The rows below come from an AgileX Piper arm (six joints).
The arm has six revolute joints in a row. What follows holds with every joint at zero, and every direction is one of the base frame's.
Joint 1 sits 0.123 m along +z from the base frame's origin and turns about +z.
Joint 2 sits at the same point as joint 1 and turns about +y.
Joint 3 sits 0.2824 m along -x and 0.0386 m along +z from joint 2 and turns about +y.
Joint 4 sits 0.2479 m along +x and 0.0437 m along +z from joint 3 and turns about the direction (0.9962, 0, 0.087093).
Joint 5 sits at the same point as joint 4 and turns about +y.
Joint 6 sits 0.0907 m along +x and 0.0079 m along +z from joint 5 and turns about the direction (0.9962, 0, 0.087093).
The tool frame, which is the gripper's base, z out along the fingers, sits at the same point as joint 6; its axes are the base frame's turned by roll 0, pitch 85.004 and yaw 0 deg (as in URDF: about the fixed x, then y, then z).
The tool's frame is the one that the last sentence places.
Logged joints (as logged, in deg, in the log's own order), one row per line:
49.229 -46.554 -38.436 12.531 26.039 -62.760
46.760 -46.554 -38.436 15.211 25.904 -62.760
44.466 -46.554 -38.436 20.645 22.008 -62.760
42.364 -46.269 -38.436 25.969 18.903 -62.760
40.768 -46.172 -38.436 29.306 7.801 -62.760
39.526 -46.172 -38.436 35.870 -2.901 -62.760
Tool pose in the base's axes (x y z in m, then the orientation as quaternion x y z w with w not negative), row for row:
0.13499 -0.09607 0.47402 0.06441 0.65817 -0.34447 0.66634
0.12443 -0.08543 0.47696 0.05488 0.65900 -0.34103 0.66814
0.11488 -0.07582 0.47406 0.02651 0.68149 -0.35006 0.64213
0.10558 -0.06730 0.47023 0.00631 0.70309 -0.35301 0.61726
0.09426 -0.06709 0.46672 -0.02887 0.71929 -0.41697 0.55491
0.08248 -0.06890 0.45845 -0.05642 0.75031 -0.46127 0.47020
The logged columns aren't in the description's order. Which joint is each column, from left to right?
Columns, left to right: joint 2, joint 6, joint 1, joint 5, joint 4, joint 3.
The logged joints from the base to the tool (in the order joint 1, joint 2, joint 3, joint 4, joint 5, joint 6), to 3 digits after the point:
-38.436 49.229 -62.760 26.039 12.531 -46.554
-38.436 46.760 -62.760 25.904 15.211 -46.554
-38.436 44.466 -62.760 22.008 20.645 -46.554
-38.436 42.364 -62.760 18.903 25.969 -46.269
-38.436 40.768 -62.760 7.801 29.306 -46.172
-38.436 39.526 -62.760 -2.901 35.870 -46.172

